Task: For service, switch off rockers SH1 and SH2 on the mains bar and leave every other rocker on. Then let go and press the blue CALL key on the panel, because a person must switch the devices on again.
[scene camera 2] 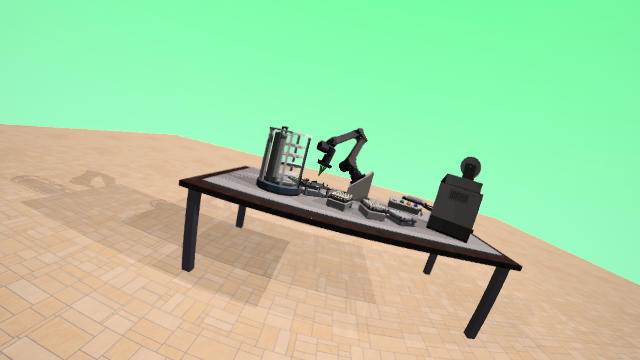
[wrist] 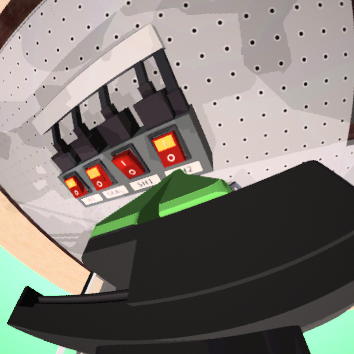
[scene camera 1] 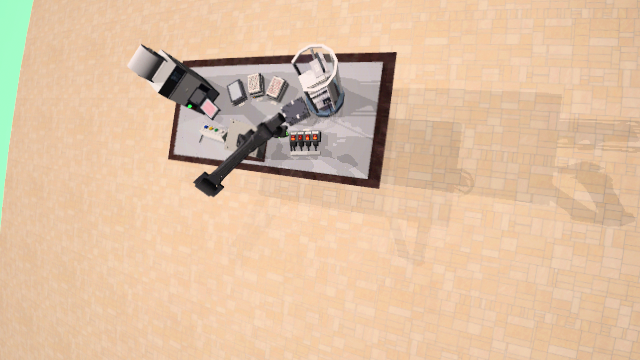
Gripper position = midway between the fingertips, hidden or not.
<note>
My gripper (wrist: 179, 176) is shut, with nothing in its grasp. Also in view: a switch (wrist: 168, 148) and a round wire rack (scene camera 2: 285, 154).
</note>
